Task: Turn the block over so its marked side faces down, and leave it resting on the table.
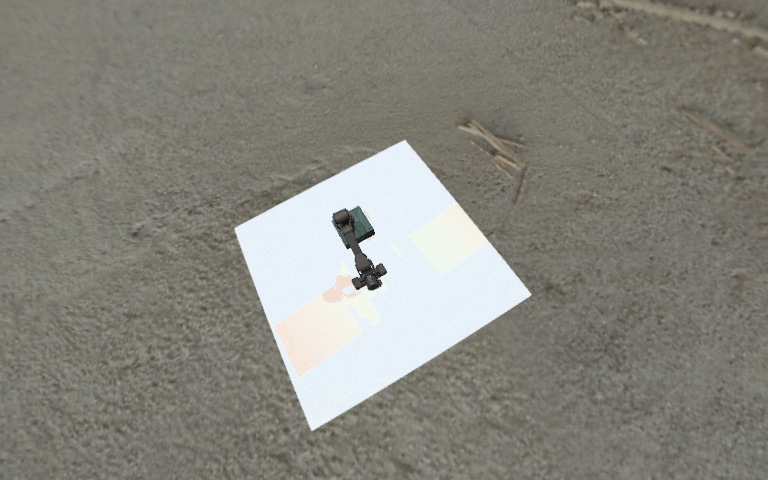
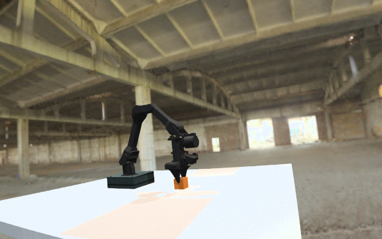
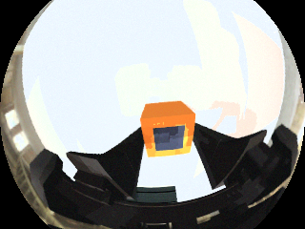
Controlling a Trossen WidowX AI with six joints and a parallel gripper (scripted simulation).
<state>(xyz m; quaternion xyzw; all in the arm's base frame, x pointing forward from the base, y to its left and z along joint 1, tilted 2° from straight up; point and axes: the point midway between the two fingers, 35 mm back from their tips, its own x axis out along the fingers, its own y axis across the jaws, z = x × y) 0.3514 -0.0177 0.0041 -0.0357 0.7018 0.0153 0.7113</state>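
My gripper tip is 10 mm below the orange block.
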